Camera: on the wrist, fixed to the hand. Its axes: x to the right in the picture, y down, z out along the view.
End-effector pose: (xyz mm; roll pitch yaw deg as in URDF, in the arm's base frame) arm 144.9 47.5 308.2 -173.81 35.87 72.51
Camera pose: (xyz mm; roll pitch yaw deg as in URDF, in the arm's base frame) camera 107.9 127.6 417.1 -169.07 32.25 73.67
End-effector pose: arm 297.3 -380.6 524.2 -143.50 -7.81 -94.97
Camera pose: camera 287.3 -349.9 660.7 -139.24 -11.43 -95.97
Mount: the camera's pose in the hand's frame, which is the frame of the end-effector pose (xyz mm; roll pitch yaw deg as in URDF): -10.9 -72.7 -119.4 4.05 3.49 -1.37
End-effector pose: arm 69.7 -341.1 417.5 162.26 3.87 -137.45
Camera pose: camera 144.6 -415.7 509.6 166.45 0.96 -135.08
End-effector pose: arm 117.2 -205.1 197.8 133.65 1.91 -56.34
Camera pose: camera 225.4 -121.2 228.0 137.81 0.49 -52.87
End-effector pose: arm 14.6 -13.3 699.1 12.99 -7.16 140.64
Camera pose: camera 38.1 24.3 566.1 17.13 -3.45 140.09
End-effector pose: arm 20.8 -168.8 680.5 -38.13 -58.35 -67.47
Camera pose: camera -86.3 -252.2 645.5 -29.13 -56.31 -73.30
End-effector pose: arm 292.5 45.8 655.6 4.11 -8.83 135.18
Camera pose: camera 331.7 97.0 531.1 8.34 -5.25 134.06
